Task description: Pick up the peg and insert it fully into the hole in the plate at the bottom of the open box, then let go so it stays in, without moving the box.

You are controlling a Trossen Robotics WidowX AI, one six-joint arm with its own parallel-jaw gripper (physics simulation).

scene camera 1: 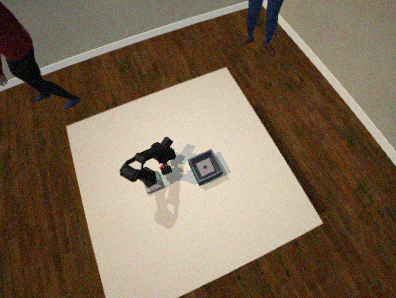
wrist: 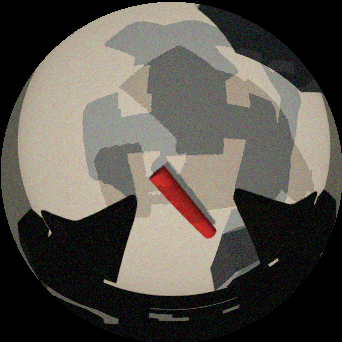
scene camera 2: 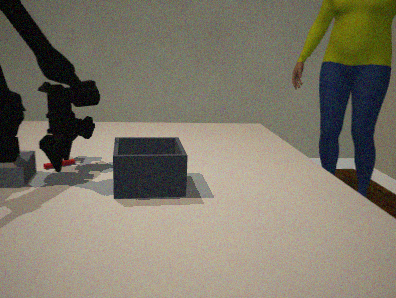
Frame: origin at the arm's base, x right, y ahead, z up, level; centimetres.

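Where they show: gripper, fingertip midpoint: (scene camera 1: pixel 164 163) (wrist: pixel 186 197) (scene camera 2: pixel 62 166); arm's base, origin of the base link: (scene camera 1: pixel 150 180) (wrist: pixel 249 273) (scene camera 2: pixel 2 157).
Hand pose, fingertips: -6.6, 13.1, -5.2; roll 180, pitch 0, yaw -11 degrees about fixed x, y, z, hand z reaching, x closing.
Things, the pixels of their centre, and the offset from my fingertips, as dx, dy, dz. Level surfaces: height alone.
- red peg, body centre: (wrist: pixel 188 209) (scene camera 2: pixel 59 163) (scene camera 1: pixel 163 163) -0.1, -0.7, +0.7
- dark open box, body centre: (scene camera 2: pixel 148 165) (scene camera 1: pixel 205 167) +17.6, +20.0, +4.9
- light plate, body centre: (scene camera 1: pixel 205 168) +17.6, +19.9, +3.4
- table top, its level: dz +0.0
The red peg (scene camera 1: pixel 162 166) (scene camera 2: pixel 69 162) (wrist: pixel 184 204) lies on its side on the white table top, aslant between the fingers in the wrist view. My gripper (scene camera 1: pixel 164 165) (scene camera 2: pixel 60 168) (wrist: pixel 186 197) is open and points down low over the peg, with its fingers spread on either side and apart from it in the wrist view. The dark open box (scene camera 1: pixel 212 178) (scene camera 2: pixel 150 176) (wrist: pixel 270 50) stands upright to the right of the gripper in both scene views. A light plate (scene camera 1: pixel 200 171) with a small dark hole (scene camera 1: pixel 205 167) shows at its bottom. The box walls hide the plate in scene camera 2.
The arm's grey base (scene camera 1: pixel 155 188) (scene camera 2: pixel 25 167) (wrist: pixel 232 255) stands close to the peg, on the side away from the box. Shadows of the arm fall across the table top (scene camera 1: pixel 150 250) (scene camera 2: pixel 225 240). People (scene camera 1: pixel 15 37) (scene camera 2: pixel 356 40) stand beyond the table.
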